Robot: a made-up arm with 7 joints. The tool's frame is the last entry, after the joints.
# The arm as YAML. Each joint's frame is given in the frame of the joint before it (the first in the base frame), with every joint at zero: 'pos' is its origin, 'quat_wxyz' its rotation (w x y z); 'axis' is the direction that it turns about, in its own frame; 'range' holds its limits. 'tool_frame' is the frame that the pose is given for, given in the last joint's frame.
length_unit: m
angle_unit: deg
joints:
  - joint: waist
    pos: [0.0, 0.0, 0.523]
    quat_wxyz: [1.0, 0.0, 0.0, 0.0]
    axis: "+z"
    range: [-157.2, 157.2]
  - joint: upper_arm
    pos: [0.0, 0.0, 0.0]
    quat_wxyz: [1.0, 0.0, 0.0, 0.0]
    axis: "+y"
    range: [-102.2, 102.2]
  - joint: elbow
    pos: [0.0, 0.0, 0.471]
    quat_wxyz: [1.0, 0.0, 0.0, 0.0]
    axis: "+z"
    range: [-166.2, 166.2]
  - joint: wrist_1
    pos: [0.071, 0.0, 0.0]
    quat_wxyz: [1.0, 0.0, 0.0, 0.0]
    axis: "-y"
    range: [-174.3, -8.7]
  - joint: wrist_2
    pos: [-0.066, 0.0, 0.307]
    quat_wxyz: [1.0, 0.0, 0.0, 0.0]
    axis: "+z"
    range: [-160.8, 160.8]
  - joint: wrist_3
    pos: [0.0, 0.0, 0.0]
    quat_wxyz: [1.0, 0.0, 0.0, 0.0]
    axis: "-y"
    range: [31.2, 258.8]
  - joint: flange
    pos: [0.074, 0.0, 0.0]
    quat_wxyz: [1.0, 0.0, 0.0, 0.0]
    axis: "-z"
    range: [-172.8, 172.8]
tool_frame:
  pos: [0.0, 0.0, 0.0]
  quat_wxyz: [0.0, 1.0, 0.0, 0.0]
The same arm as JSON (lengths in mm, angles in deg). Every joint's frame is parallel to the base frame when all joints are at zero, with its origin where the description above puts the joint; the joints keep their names.
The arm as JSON. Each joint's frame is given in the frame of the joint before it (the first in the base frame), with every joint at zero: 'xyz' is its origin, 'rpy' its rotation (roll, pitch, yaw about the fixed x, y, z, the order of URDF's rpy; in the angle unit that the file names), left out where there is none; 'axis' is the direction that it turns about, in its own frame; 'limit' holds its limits. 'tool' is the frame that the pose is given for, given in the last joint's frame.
{"units": {"length": "mm", "angle": "deg"}, "joints": [{"name": "waist", "type": "revolute", "origin": {"xyz": [0.0, 0.0, 523.0]}, "axis": [0.0, 0.0, 1.0], "limit": {"lower": -157.2, "upper": 157.2}}, {"name": "upper_arm", "type": "revolute", "origin": {"xyz": [0.0, 0.0, 0.0]}, "axis": [0.0, 1.0, 0.0], "limit": {"lower": -102.2, "upper": 102.2}}, {"name": "elbow", "type": "revolute", "origin": {"xyz": [0.0, 0.0, 471.0]}, "axis": [0.0, 0.0, 1.0], "limit": {"lower": -166.2, "upper": 166.2}}, {"name": "wrist_1", "type": "revolute", "origin": {"xyz": [71.0, 0.0, 0.0]}, "axis": [0.0, -1.0, 0.0], "limit": {"lower": -174.3, "upper": -8.7}}, {"name": "wrist_2", "type": "revolute", "origin": {"xyz": [-66.0, 0.0, 307.0]}, "axis": [0.0, 0.0, 1.0], "limit": {"lower": -160.8, "upper": 160.8}}, {"name": "wrist_3", "type": "revolute", "origin": {"xyz": [0.0, 0.0, 0.0]}, "axis": [0.0, -1.0, 0.0], "limit": {"lower": 31.2, "upper": 258.8}}, {"name": "flange", "type": "revolute", "origin": {"xyz": [74.0, 0.0, 0.0]}, "axis": [0.0, 0.0, -1.0], "limit": {"lower": -172.8, "upper": 172.8}}], "tool": {"origin": {"xyz": [0.0, 0.0, 0.0], "rpy": [180.0, 0.0, 0.0]}}}
